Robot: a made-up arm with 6 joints.
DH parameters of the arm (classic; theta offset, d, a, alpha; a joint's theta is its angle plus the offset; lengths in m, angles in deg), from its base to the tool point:
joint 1: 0 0.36 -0.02 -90
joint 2: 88.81 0 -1.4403 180
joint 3: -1.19 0 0.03 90
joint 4: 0 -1.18 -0.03 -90
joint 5: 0 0.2 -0.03 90
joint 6: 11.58 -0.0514 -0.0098 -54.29
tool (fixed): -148.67 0.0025 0 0
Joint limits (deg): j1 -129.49..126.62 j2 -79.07..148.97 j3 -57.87..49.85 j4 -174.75..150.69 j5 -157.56..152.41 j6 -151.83..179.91
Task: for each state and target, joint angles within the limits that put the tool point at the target. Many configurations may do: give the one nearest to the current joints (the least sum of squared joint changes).
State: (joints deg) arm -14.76 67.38 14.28 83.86 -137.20 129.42
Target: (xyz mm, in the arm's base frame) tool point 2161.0 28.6 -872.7
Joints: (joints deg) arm 1.68 105.52 49.55 86.64 -130.32 128.99
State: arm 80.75 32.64 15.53 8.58 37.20 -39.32
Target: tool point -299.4 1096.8 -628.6
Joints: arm 115.12 84.09 -23.79 6.72 35.28 -39.23
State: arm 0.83 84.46 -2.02 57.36 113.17 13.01
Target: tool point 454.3 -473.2 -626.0
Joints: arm -37.17 97.22 -42.80 44.06 116.64 12.82
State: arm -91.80 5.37 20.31 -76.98 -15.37 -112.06
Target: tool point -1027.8 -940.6 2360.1
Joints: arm -129.49 13.77 48.18 -39.79 -3.96 -108.83
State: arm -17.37 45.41 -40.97 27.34 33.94 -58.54
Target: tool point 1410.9 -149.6 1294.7
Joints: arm -0.78 13.92 -16.28 32.00 35.04 -58.33
